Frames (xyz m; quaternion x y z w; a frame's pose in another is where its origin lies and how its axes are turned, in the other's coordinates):
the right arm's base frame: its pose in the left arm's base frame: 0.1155 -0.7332 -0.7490 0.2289 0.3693 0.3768 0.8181
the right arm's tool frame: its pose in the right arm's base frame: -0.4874 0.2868 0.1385 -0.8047 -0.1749 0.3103 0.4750
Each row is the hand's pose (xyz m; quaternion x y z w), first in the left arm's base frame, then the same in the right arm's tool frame.
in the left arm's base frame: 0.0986 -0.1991 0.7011 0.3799 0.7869 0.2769 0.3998
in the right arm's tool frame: 0.5436 -1.0990 0.2207 -0.9828 -0.1819 -0.0288 0.0101
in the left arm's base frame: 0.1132 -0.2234 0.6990 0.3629 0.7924 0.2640 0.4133
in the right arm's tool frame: 0.5176 -1.0985 0.2092 -0.9783 -0.2059 -0.0206 0.0076
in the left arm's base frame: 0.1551 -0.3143 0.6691 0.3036 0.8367 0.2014 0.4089
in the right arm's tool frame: 0.4262 -1.0720 0.1661 -0.9551 -0.2914 -0.0277 0.0464
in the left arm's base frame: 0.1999 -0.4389 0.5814 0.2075 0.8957 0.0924 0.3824
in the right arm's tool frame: 0.3104 -0.9899 0.0950 -0.8987 -0.4196 -0.0439 0.1200
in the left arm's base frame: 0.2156 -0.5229 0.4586 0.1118 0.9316 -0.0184 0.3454
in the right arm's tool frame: 0.2448 -0.8732 0.0281 -0.8221 -0.5326 -0.0577 0.1927
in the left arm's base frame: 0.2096 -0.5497 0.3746 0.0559 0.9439 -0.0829 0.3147
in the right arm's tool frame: 0.2328 -0.7925 -0.0058 -0.7681 -0.5909 -0.0690 0.2368
